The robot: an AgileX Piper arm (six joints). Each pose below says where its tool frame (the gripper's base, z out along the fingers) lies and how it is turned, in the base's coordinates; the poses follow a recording.
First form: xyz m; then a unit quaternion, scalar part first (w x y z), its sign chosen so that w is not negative.
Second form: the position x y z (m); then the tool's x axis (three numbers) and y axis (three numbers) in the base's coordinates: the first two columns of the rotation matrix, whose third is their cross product. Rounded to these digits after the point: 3 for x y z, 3 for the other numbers.
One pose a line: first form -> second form
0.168 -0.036 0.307 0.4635 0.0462 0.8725 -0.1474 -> 0.168 -0.036 0.307 -0.566 -0.056 -0.822 0.217 0.952 -0.214
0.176 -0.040 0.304 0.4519 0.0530 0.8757 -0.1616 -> 0.176 -0.040 0.304 -0.586 -0.053 -0.809 0.239 0.942 -0.235
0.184 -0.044 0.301 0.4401 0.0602 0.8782 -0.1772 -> 0.184 -0.044 0.301 -0.605 -0.050 -0.794 0.262 0.930 -0.258
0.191 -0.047 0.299 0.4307 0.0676 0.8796 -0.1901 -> 0.191 -0.047 0.299 -0.620 -0.045 -0.783 0.283 0.919 -0.276
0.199 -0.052 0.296 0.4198 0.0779 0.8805 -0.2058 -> 0.199 -0.052 0.296 -0.635 -0.036 -0.771 0.310 0.903 -0.297
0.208 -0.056 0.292 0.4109 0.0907 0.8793 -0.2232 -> 0.208 -0.056 0.292 -0.646 -0.024 -0.763 0.343 0.884 -0.318
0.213 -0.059 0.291 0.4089 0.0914 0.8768 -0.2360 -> 0.213 -0.059 0.291 -0.649 -0.033 -0.760 0.353 0.872 -0.339
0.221 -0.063 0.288 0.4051 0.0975 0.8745 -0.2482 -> 0.221 -0.063 0.288 -0.653 -0.031 -0.757 0.372 0.858 -0.355
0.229 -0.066 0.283 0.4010 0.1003 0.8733 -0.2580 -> 0.229 -0.066 0.283 -0.658 -0.032 -0.752 0.382 0.847 -0.370
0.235 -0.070 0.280 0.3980 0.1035 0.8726 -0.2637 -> 0.235 -0.070 0.280 -0.662 -0.029 -0.749 0.391 0.840 -0.378
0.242 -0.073 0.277 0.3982 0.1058 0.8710 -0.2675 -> 0.242 -0.073 0.277 -0.660 -0.029 -0.750 0.397 0.834 -0.382
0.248 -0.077 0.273 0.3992 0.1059 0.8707 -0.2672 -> 0.248 -0.077 0.273 -0.659 -0.029 -0.752 0.398 0.835 -0.381
